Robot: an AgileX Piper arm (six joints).
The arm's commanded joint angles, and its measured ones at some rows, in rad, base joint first. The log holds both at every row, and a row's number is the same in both.
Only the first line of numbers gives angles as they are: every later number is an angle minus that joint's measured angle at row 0.
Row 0, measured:
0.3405 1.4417 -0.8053 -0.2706 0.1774 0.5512
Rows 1 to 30, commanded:
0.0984 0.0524 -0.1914 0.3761 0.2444 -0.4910
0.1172 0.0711 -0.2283 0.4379 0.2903 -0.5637
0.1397 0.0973 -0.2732 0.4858 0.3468 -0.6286
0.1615 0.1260 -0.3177 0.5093 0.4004 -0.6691
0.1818 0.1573 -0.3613 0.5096 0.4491 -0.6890
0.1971 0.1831 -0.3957 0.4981 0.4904 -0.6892
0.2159 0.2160 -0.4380 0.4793 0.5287 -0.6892
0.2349 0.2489 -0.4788 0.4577 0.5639 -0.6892
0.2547 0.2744 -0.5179 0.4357 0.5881 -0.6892
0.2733 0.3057 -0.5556 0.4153 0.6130 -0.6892
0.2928 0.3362 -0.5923 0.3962 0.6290 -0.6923
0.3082 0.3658 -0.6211 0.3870 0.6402 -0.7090
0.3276 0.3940 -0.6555 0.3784 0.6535 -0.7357
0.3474 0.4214 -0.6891 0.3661 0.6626 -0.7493
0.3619 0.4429 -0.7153 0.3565 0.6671 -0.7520
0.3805 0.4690 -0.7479 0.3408 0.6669 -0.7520
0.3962 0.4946 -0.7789 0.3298 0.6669 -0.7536
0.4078 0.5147 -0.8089 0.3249 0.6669 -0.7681
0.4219 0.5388 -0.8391 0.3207 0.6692 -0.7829
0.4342 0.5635 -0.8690 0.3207 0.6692 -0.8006
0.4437 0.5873 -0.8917 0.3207 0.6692 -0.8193
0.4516 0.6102 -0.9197 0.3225 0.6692 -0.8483
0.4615 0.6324 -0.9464 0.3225 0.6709 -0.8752
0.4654 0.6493 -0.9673 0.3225 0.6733 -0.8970
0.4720 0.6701 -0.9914 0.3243 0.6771 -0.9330
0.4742 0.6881 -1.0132 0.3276 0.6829 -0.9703
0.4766 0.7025 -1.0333 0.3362 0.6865 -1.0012
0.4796 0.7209 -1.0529 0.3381 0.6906 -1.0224
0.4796 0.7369 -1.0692 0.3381 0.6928 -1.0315
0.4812 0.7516 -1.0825 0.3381 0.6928 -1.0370
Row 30, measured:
0.4770 0.7032 -1.0237 0.3358 0.6815 -0.9664
